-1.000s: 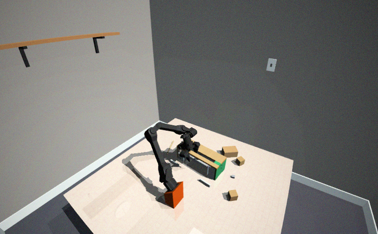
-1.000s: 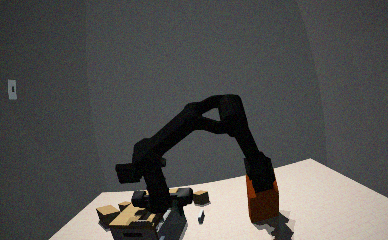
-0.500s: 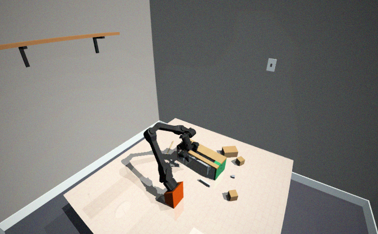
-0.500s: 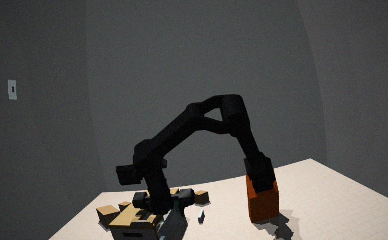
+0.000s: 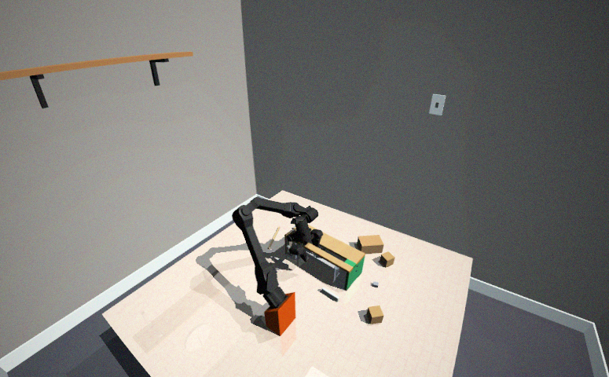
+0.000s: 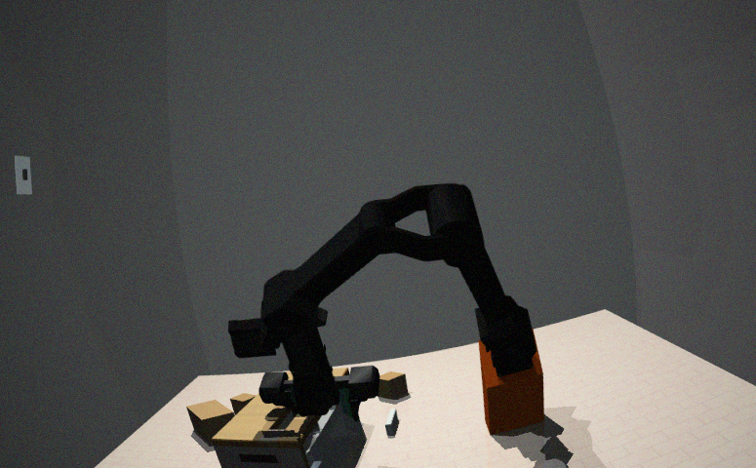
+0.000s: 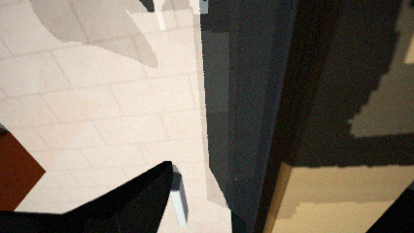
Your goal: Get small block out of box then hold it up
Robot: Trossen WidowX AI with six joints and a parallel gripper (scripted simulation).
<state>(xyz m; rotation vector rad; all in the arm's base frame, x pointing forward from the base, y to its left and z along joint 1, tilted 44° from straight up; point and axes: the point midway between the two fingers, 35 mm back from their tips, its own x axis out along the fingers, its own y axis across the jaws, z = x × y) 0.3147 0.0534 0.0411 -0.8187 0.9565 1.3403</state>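
The clear-fronted box lies 3 cm below my gripper tip, 3 cm ahead of it and 2 cm to the right of it. The rest, counted from my gripper tip: dark grey block (5 cm ahead, 3 cm to the right).
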